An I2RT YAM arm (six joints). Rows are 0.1 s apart.
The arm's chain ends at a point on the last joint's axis. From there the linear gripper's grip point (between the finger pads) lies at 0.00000 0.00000 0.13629 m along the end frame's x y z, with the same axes.
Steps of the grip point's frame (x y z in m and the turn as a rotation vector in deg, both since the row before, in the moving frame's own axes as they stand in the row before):
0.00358, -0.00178, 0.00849, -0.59, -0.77, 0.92
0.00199, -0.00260, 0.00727, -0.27, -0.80, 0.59
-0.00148, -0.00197, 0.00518, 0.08, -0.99, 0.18
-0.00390, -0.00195, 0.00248, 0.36, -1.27, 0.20
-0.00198, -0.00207, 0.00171, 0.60, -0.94, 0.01
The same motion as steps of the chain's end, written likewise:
0.00542, -0.00317, 0.00851, -0.59, -0.77, 0.92
0.00390, -0.00323, 0.00728, -0.27, -0.80, 0.59
0.00087, -0.00178, 0.00520, 0.08, -0.99, 0.18
-0.00088, -0.00109, 0.00252, 0.36, -1.27, 0.20
0.00026, -0.00064, 0.00174, 0.60, -0.94, 0.01

